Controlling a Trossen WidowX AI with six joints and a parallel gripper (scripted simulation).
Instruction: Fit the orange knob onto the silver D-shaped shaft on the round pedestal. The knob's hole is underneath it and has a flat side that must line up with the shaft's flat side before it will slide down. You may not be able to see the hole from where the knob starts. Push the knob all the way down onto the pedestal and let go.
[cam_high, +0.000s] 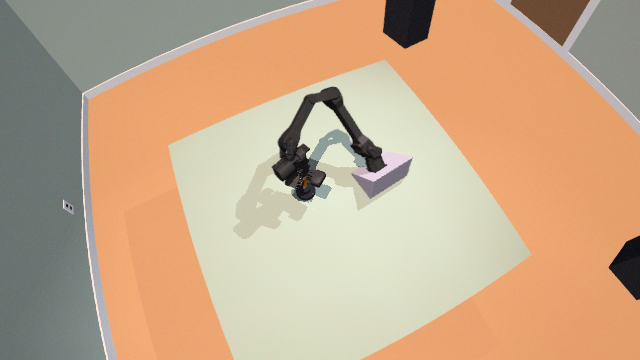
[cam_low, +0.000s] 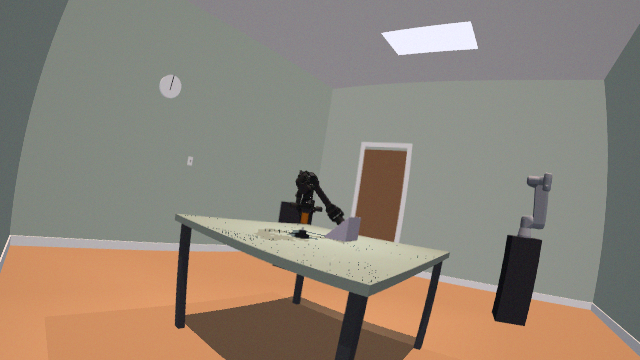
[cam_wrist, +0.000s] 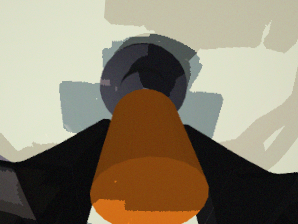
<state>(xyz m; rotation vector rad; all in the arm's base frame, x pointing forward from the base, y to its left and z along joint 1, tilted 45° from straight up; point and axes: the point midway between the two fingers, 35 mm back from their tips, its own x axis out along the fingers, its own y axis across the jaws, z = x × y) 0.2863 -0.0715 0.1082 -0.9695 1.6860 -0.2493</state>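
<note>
My gripper tip is now 6 cm above the dark round pedestal. Round my gripper tip: orange knob (3 cm above).
</note>
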